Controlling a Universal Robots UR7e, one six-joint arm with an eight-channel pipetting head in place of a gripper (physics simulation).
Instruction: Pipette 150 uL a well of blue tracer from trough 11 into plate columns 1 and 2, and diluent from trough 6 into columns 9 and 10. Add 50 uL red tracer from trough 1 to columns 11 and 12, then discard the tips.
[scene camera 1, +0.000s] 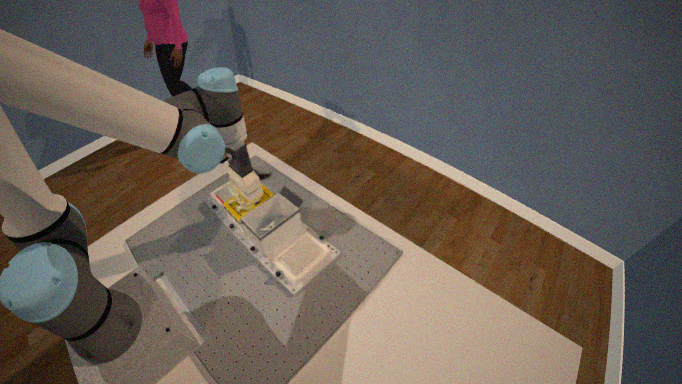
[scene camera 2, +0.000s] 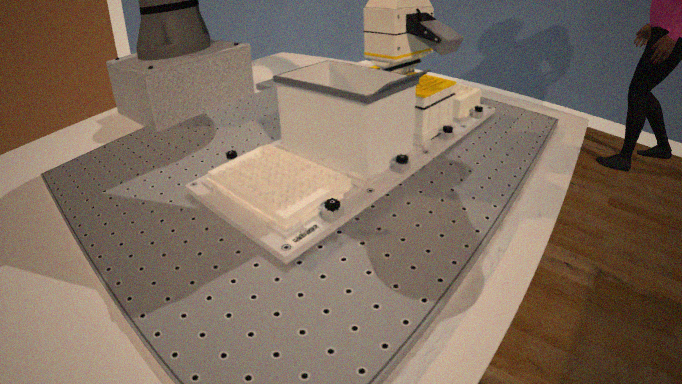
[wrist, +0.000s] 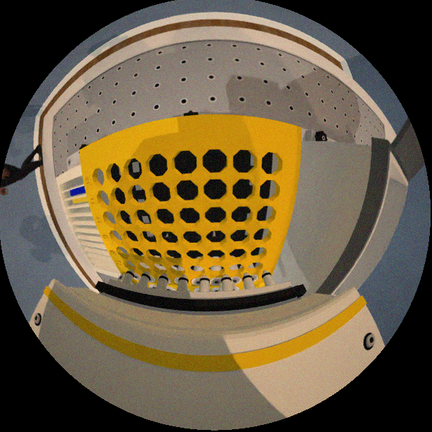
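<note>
My pipetting head (scene camera 1: 251, 196) (scene camera 2: 400, 67) (wrist: 200, 279) is low over the yellow tip rack (scene camera 1: 233, 210) (scene camera 2: 434, 86) (wrist: 210, 131). Its nozzles show their black rings and carry no tips. White tip rims show close beside them. The farther rack holes are empty. Pale loose tips lie on the rack in scene camera 1's view. The trough block (scene camera 2: 467, 102) (wrist: 87, 225) stands beside the rack; a blue strip (wrist: 77, 191) and a yellow strip (wrist: 79, 201) show near its far end, and red (scene camera 1: 220, 200) shows too. The well plate (scene camera 1: 304, 257) (scene camera 2: 280, 182) is pale; its well contents cannot be made out.
The tall waste bin (scene camera 1: 259, 223) (scene camera 2: 345, 125) (wrist: 332, 200) stands between the rack and the plate, with something pale inside. Black knobs (scene camera 2: 332, 204) stick up along the base plate (scene camera 2: 240, 222). A person (scene camera 1: 165, 25) (scene camera 2: 650, 85) stands beyond the table.
</note>
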